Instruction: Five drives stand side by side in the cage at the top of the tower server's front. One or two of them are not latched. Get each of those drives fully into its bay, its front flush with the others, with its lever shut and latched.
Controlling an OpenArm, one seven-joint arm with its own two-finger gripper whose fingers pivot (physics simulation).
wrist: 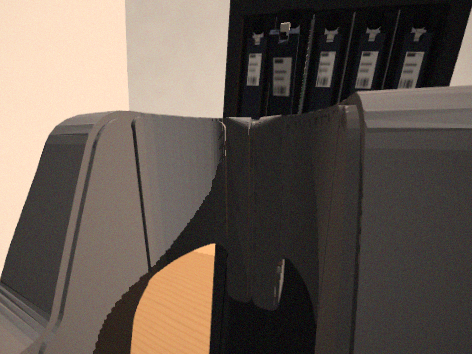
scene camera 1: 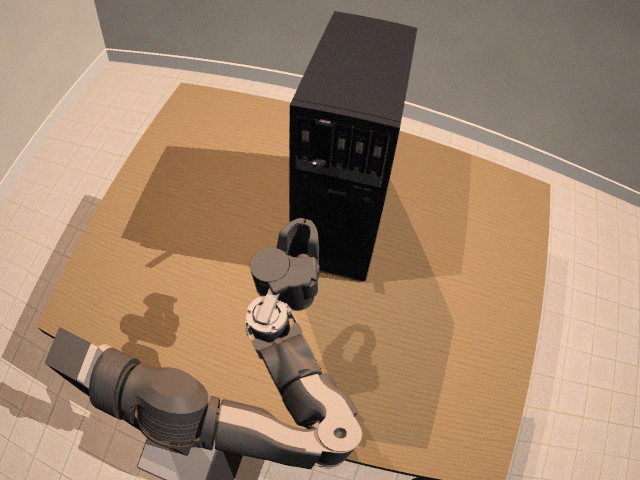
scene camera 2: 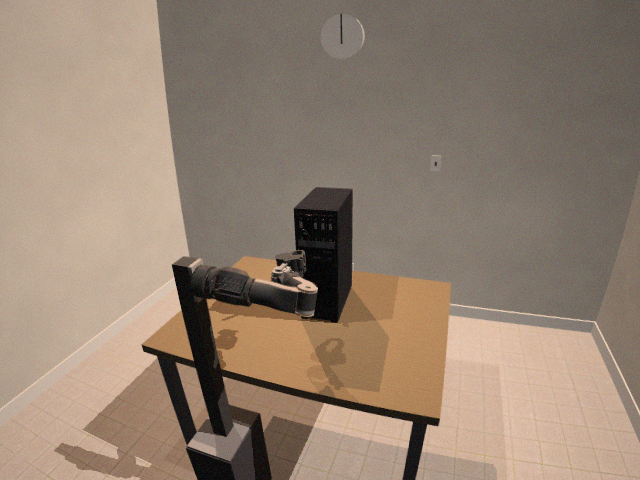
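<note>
The black tower server (scene camera 1: 356,67) (scene camera 2: 345,248) stands upright, its drive cage at the top front. In the wrist view, the second drive's lever (wrist: 282,75) looks larger and nearer than its neighbours and stands out from the front; in scene camera 1 a bright lever tip (scene camera 1: 315,163) shows low at that bay. The first drive (scene camera 1: 305,135) (wrist: 254,70), third drive (scene camera 1: 341,143) (wrist: 326,69), fourth drive (scene camera 1: 359,148) (wrist: 366,70) and fifth drive (scene camera 1: 377,151) (wrist: 411,70) look level, levers upright. My gripper (scene camera 1: 305,221) (wrist: 262,208) is shut, empty, in front of the server below the cage. It hides the drives' lower ends in the wrist view.
The server stands on the wooden table (scene camera 1: 496,310) (scene camera 2: 413,335). My arm reaches in from the front left, from a dark post (scene camera 2: 199,330). A grey wall (scene camera 1: 516,62) (scene camera 2: 248,129) is behind the server. Shadows of arm and server lie on the table.
</note>
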